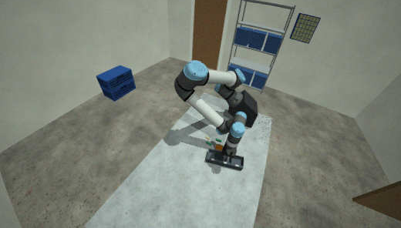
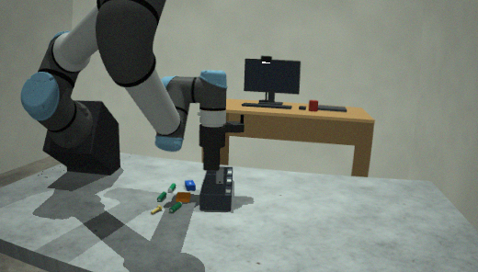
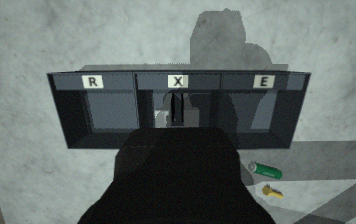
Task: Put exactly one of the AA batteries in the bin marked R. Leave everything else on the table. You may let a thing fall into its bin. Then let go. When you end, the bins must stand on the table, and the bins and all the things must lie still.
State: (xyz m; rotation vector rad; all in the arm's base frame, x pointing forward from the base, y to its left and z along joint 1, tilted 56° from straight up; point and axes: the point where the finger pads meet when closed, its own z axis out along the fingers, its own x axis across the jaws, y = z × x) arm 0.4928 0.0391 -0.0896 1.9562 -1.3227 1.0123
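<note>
Right now my hand is 10 mm above the dark three-compartment bin. Also, from my hand: orange block 90 mm behind, 80 mm to the right, 30 mm below; then blue block 100 mm behind, 20 mm to the left, 30 mm below; then green AA battery 150 mm behind, 30 mm to the right, 30 mm below.
</note>
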